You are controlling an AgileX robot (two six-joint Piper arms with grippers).
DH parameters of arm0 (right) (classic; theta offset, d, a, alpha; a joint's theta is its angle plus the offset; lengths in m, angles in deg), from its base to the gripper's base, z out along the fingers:
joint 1: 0 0.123 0 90
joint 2: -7.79 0 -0.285 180
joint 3: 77.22 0 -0.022 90
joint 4: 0 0.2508 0 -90
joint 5: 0 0 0.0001 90
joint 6: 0 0.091 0 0
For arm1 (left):
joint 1: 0 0.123 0 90
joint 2: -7.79 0 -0.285 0
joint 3: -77.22 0 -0.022 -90
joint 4: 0 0.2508 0 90
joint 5: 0 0 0.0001 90
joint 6: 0 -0.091 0 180
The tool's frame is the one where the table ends.
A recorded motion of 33 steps. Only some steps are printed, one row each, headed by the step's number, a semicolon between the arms.
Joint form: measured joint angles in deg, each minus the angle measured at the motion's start. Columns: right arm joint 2, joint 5, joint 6, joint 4, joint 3, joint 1; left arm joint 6, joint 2, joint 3, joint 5, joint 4, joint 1.
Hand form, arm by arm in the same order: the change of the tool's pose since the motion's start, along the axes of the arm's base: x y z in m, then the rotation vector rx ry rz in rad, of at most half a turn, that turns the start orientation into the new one. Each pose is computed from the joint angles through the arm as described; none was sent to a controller.
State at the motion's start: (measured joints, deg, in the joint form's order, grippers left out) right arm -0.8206 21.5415 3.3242 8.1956 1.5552 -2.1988; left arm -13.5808 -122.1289 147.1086 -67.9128 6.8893 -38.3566
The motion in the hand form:
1: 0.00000 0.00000 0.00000 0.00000 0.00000 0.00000; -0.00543 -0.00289 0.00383 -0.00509 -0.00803 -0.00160
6: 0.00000 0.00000 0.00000 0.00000 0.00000 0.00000; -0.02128 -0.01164 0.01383 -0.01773 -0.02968 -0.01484
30: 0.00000 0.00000 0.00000 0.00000 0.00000 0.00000; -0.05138 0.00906 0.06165 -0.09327 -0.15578 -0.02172
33: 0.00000 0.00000 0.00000 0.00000 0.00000 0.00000; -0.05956 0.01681 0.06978 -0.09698 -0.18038 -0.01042
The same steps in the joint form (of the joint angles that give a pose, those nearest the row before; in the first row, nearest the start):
1: 0.00 0.00 0.00 0.00 0.00 0.00; 0.66 0.47 -0.01 0.00 0.67 -0.83
6: 0.00 0.00 0.00 0.00 0.00 0.00; 2.08 1.69 0.00 0.00 2.29 -3.26
30: 0.00 0.00 0.00 0.00 0.00 0.00; 2.31 9.22 -3.08 3.84 3.96 -4.15
33: 0.00 0.00 0.00 0.00 0.00 0.00; 2.98 12.13 -6.24 5.20 5.39 -4.38

